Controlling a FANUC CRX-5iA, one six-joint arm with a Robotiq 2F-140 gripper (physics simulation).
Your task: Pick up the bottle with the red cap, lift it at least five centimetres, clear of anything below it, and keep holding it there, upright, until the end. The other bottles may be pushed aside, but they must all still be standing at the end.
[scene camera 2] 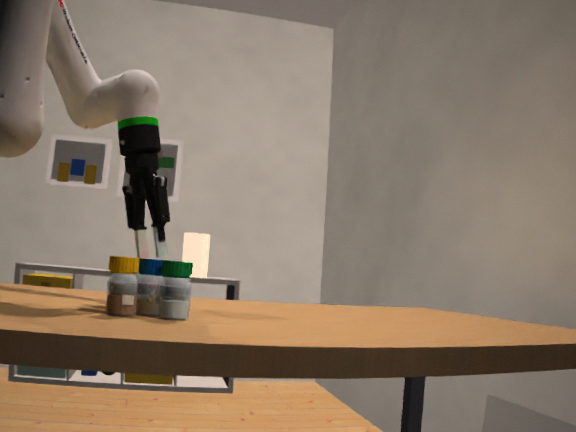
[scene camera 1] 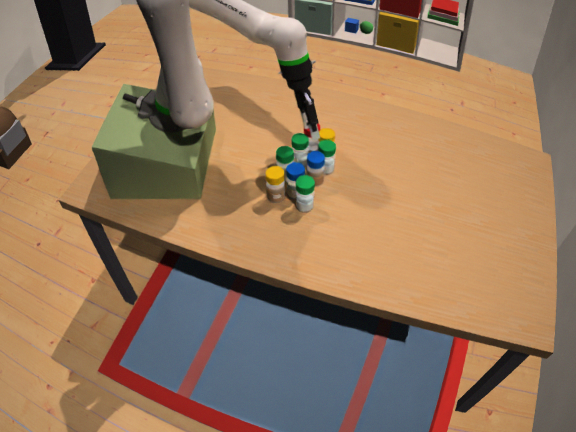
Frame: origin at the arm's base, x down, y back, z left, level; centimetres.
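Where they show: gripper, fingertip midpoint: (scene camera 2: 152, 257) (scene camera 1: 312, 133); arm's base at its link origin: (scene camera 1: 170, 117).
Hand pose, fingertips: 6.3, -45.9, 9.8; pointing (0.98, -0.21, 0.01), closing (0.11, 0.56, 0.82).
Note:
Each offset is from my fingertips to the top centre of the thing, as dx, dy, dz. "spot": to the spot under its first point. Level surfaces: height alone.
The red-capped bottle {spot: +1.8, +1.9, +1.4} (scene camera 1: 307, 133) stands at the back of the bottle group in scene camera 1, its cap partly hidden by the fingers; in scene camera 2 its body is hidden behind the front bottles. My gripper (scene camera 1: 310, 134) (scene camera 2: 151, 250) points down and is partly open, with its fingertips at the red cap and nothing gripped. Close by stand a yellow-capped bottle {+0.5, -4.4, +1.8} (scene camera 1: 327, 135) and green-capped bottles {+0.5, +3.3, -3.2} (scene camera 1: 300, 142) {+0.5, -5.8, -4.1} (scene camera 1: 327, 148). Another green-capped bottle {+0.5, +6.2, -10.6} (scene camera 1: 285, 155), two blue-capped bottles {+0.5, -3.6, -10.3} (scene camera 1: 315, 160) {+0.5, +1.1, -17.0} (scene camera 1: 295, 172), a front yellow-capped bottle {+0.5, +6.5, -20.1} (scene camera 1: 274, 175) (scene camera 2: 124, 264) and a front green-capped bottle {+0.5, -3.0, -21.5} (scene camera 1: 305, 185) (scene camera 2: 176, 269) stand upright.
The bottles stand close together on the wooden table {dx +11.0} (scene camera 1: 425, 215) (scene camera 2: 350, 325). The green block (scene camera 1: 150, 172) under the arm's base is left of them in scene camera 1. A shelf unit (scene camera 1: 463, 45) stands on the floor beyond the table.

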